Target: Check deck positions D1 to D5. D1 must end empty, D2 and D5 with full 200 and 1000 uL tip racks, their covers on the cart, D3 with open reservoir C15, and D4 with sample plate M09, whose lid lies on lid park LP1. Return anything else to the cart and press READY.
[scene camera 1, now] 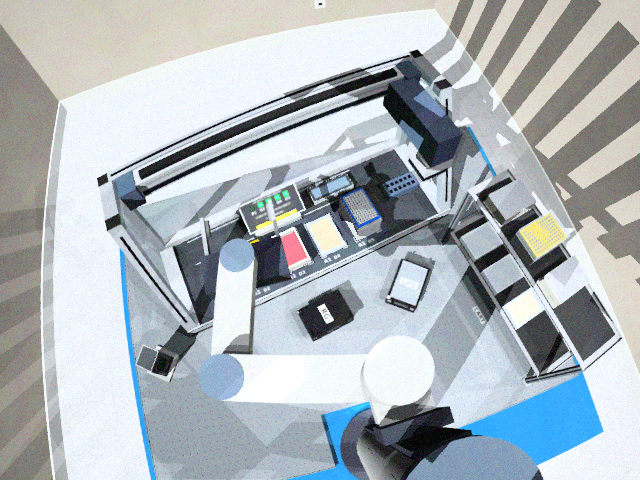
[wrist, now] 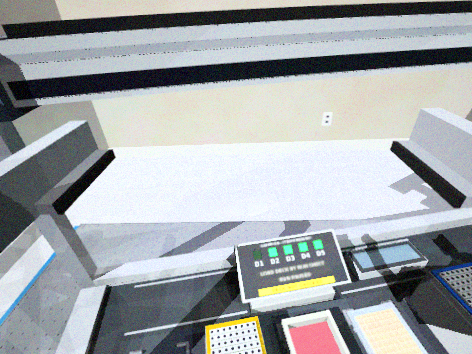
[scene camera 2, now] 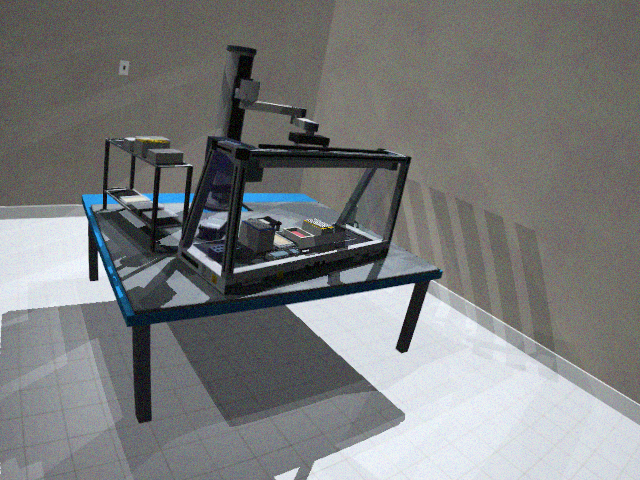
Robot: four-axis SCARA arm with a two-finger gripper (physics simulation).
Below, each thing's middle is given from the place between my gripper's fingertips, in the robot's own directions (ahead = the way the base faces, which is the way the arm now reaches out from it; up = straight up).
Scene:
Right now my hand is 380 mm above the reservoir with red liquid (scene camera 1: 296, 254), 100 mm to the left of it and 40 mm short of it.

